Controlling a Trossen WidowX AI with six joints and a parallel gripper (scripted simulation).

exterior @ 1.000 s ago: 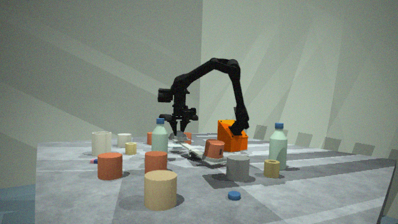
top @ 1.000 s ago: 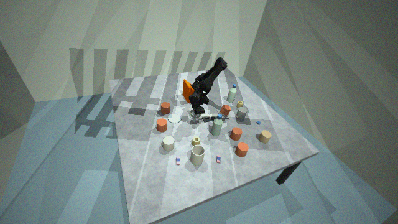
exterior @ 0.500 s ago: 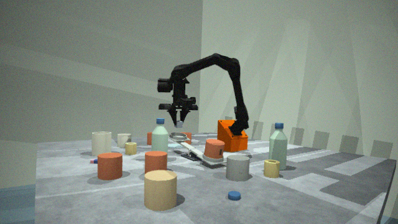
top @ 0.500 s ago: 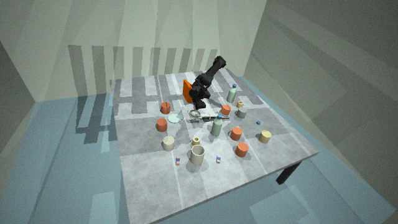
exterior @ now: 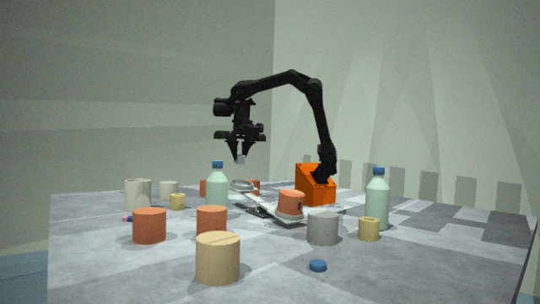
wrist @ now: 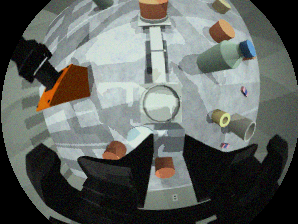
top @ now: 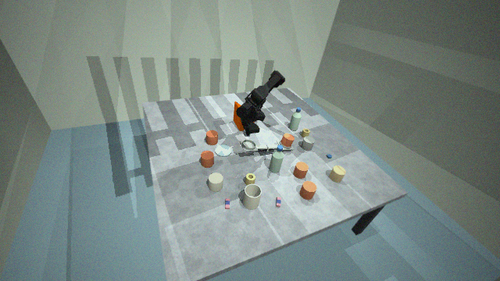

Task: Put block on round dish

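The pale blue round dish is 160 mm below my gripper tip, 110 mm to the right of it and 60 mm behind it. Also, from my gripper tip: grey cylinder 440 mm to the left, 130 mm below, 30 mm ahead; blue cap 530 mm to the left, 160 mm below, 130 mm ahead; small grey block 10 mm above.
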